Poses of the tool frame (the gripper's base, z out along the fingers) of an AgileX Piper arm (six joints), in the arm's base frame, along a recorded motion.
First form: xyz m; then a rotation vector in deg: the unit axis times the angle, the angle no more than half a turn.
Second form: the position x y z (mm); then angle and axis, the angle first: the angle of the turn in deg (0 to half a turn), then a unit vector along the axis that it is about. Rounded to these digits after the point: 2 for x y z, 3 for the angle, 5 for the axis.
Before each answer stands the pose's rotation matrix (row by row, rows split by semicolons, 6 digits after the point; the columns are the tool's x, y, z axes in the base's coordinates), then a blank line. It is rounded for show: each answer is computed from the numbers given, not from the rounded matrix.
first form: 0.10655 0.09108 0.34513 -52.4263 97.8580 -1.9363
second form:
-0.055957 -0.549219 0.833803; -0.581772 0.696629 0.419820; -0.811424 -0.461592 -0.358502

106.55 91.08 345.13 111.034 -0.47217 0.88134 -0.01744
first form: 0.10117 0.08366 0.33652 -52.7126 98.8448 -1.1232
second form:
-0.070615 -0.561577 0.824406; -0.580165 0.695424 0.424021; -0.811432 -0.448349 -0.374914

101.17 83.66 336.52 112.028 -0.47053 0.88233 -0.01003
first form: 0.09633 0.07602 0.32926 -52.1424 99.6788 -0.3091
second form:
-0.085537 -0.565305 0.820435; -0.570382 0.702948 0.424886; -0.816913 -0.431618 -0.382568

96.33 76.02 329.26 112.494 -0.46351 0.88608 -0.00275
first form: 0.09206 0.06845 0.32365 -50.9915 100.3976 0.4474
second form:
-0.100506 -0.562599 0.820598; -0.555263 0.716099 0.422947; -0.825579 -0.413139 -0.384363

92.06 68.45 323.65 112.606 -0.45283 0.89159 0.00397
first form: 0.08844 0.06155 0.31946 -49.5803 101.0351 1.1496
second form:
-0.115024 -0.556531 0.822826; -0.537665 0.731382 0.419520; -0.835276 -0.394150 -0.383354

88.44 61.55 319.46 112.551 -0.44052 0.89769 0.01021
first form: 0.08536 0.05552 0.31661 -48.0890 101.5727 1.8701
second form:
-0.128217 -0.549350 0.825697; -0.518583 0.746814 0.416341; -0.845359 -0.374811 -0.380638

85.36 55.52 316.61 112.397 -0.42785 0.90370 0.01664
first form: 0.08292 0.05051 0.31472 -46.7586 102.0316 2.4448
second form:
-0.139639 -0.542124 0.828615; -0.501815 0.760140 0.412757; -0.853629 -0.358174 -0.378191

82.92 50.51 314.72 112.262 -0.41651 0.90887 0.02178
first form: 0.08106 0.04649 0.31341 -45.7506 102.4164 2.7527
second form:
-0.148827 -0.535537 0.831294; -0.490110 0.770086 0.408361; -0.858861 -0.346651 -0.377082

81.06 46.49 313.41 112.204 -0.40774 0.91277 0.02453
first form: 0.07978 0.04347 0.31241 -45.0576 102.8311 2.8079
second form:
-0.157468 -0.529923 0.833298; -0.483659 0.777077 0.402773; -0.860975 -0.339608 -0.378667

79.78 43.47 312.41 112.305 -0.40121 0.91565 0.02500
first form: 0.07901 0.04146 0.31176 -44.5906 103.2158 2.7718
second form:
-0.164938 -0.525680 0.834540; -0.480132 0.781898 0.397628; -0.861550 -0.335105 -0.381360

79.01 41.46 311.76 112.470 -0.39647 0.91772 0.02464
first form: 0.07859 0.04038 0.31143 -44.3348 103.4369 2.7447
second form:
-0.169190 -0.523296 0.835186; -0.478267 0.784534 0.394673; -0.861763 -0.332668 -0.383010

78.59 40.38 311.43 112.571 -0.39384 0.91886 0.02438
